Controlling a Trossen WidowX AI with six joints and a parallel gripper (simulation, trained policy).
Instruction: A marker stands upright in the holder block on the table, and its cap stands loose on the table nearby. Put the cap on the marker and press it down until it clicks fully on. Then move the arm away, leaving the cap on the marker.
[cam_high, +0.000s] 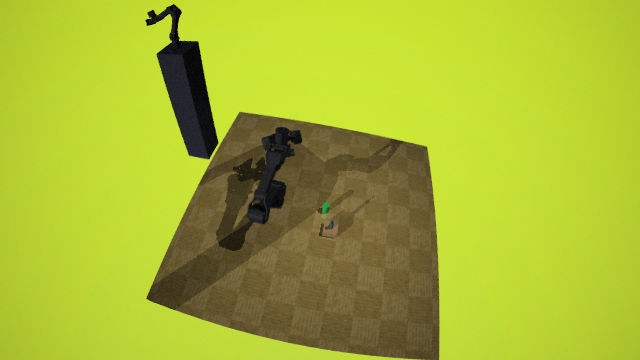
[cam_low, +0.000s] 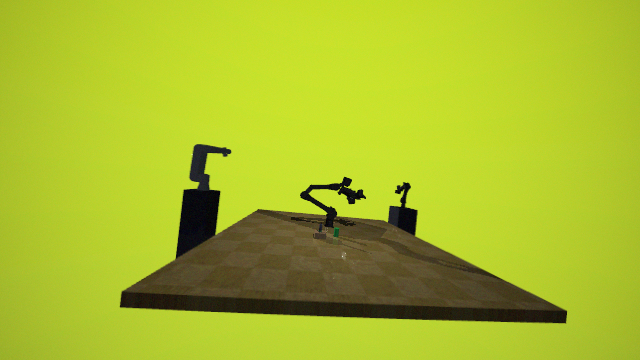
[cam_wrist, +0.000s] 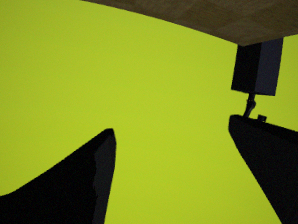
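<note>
The green cap is 280 mm ahead of my gripper tip, 250 mm to the right of it and 210 mm below it. Also, from my gripper tip: holder block (360 mm to the right, 320 mm ahead, 220 mm below).
</note>
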